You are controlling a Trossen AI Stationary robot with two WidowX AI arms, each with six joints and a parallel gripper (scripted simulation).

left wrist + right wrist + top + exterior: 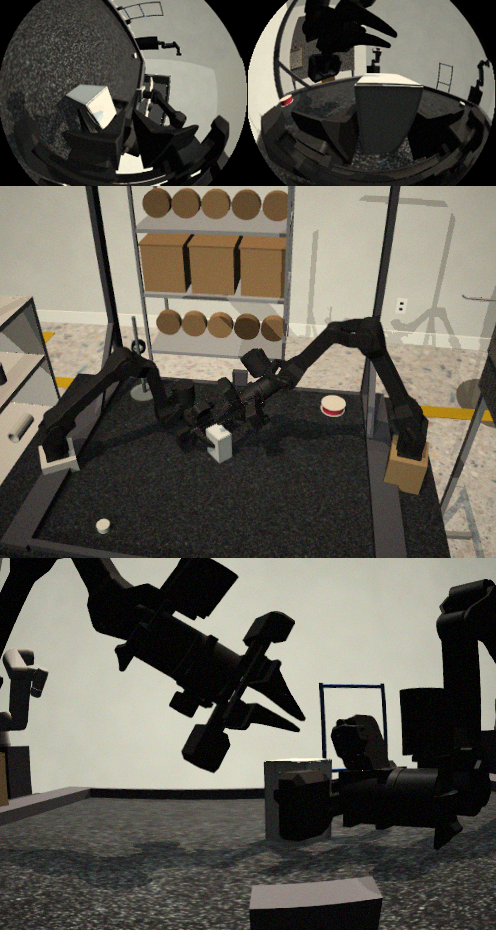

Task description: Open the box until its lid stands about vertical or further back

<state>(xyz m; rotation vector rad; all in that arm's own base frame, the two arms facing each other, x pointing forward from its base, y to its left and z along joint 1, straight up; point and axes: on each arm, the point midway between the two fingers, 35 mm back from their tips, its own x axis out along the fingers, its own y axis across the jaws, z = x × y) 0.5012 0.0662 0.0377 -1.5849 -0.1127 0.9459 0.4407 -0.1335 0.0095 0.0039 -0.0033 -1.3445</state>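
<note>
Right now the box is 10 mm ahead of my left hand, 20 mm to the right of it and 90 mm below it.
My right gripper is now 20 mm short of the box and 10 mm to the right of it.
</note>
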